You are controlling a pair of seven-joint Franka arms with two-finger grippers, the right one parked.
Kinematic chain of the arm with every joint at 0, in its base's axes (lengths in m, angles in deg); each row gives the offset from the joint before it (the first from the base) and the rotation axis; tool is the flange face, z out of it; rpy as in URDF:
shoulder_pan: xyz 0 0 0.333 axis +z
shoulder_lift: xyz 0 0 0 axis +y
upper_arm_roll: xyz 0 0 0.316 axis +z
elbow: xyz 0.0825 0 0 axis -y
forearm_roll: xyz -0.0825 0 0.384 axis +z
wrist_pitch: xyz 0 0 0 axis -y
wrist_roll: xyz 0.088 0 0 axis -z
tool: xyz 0 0 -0.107 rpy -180 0 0
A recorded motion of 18 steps. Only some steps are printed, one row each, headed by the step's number.
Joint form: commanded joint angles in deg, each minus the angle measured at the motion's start. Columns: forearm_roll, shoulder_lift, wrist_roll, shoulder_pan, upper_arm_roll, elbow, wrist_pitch.
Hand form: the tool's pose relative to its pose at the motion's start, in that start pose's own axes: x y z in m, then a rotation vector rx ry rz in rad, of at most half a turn. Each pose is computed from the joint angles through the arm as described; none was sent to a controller.
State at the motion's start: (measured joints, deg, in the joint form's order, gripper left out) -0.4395 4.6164 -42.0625 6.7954 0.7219 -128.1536 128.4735
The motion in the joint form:
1: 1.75 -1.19 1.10 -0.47 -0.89 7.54 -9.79
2: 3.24 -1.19 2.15 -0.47 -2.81 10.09 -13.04
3: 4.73 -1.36 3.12 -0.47 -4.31 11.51 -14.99
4: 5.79 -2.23 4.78 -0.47 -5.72 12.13 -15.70
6: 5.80 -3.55 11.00 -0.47 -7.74 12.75 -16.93
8: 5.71 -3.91 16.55 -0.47 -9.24 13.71 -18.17
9: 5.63 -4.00 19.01 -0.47 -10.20 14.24 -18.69
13: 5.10 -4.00 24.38 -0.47 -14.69 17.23 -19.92
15: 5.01 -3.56 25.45 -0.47 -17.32 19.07 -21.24
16: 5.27 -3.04 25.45 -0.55 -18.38 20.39 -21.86
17: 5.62 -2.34 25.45 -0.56 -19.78 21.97 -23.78
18: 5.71 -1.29 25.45 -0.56 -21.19 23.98 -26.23
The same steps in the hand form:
1: 0.0022 0.0179 -0.0555 0.0322 0.0041 0.0588
2: -0.0068 0.0323 -0.0711 0.0586 0.0117 0.1211
3: -0.0150 0.0418 -0.0814 0.0812 0.0242 0.1735
4: -0.0248 0.0494 -0.0936 0.0864 0.0470 0.2331
6: -0.0416 0.0595 -0.1091 0.0845 0.0563 0.3744
8: -0.0530 0.0684 -0.1183 0.0876 0.0552 0.4947
9: -0.0601 0.0743 -0.1226 0.0878 0.0556 0.5530
13: -0.0927 0.1045 -0.1448 0.0685 0.0772 0.7192
15: -0.1125 0.1207 -0.1536 0.0670 0.0787 0.7815
16: -0.1197 0.1289 -0.1587 0.0666 0.0839 0.8017
17: -0.1295 0.1368 -0.1624 0.0803 0.0729 0.8258
18: -0.1389 0.1451 -0.1658 0.0936 0.0519 0.8481

